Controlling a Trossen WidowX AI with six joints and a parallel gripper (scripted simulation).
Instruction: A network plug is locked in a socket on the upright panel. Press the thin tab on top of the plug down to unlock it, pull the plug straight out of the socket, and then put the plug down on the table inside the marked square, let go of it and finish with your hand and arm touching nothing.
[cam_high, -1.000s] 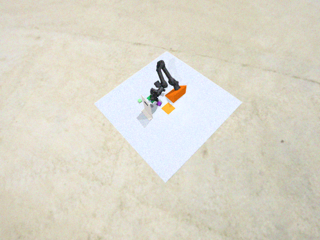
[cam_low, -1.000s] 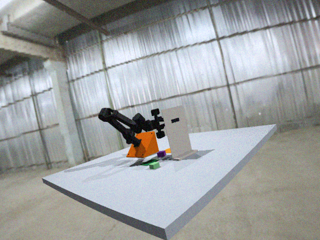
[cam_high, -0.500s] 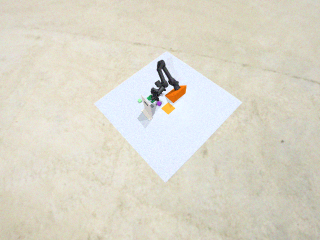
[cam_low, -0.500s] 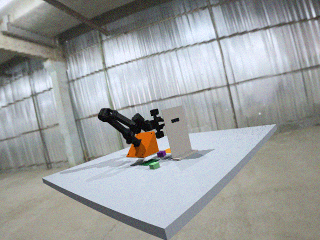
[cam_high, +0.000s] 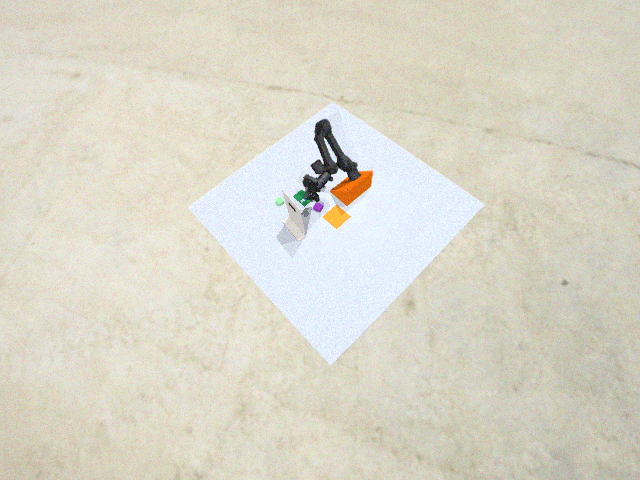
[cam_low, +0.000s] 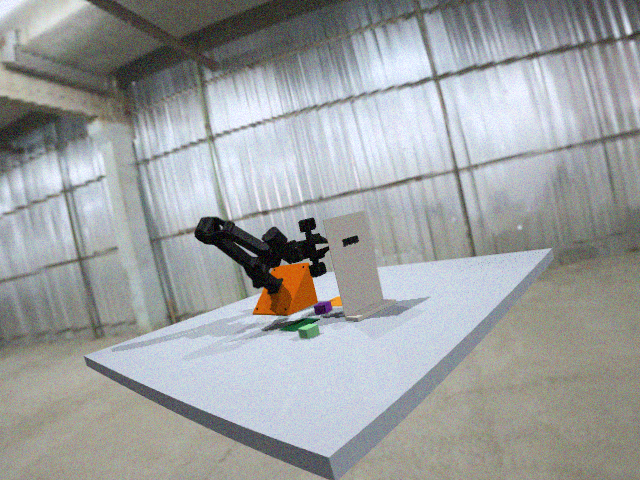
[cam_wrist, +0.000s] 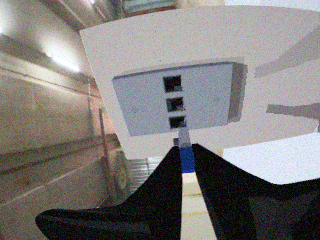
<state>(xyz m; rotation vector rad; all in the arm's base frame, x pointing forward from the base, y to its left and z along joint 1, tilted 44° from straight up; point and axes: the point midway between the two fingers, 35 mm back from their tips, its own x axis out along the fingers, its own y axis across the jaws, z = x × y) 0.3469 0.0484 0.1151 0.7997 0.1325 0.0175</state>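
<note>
The orange square lies 140 mm behind my gripper tip, 110 mm to the left of it and 220 mm below it. The rest, counted from my gripper tip: socket panel 80 mm ahead, 10 mm to the right, 80 mm below; flat green square 90 mm behind, 140 mm to the right, 220 mm below; blue network plug 10 mm ahead.
</note>
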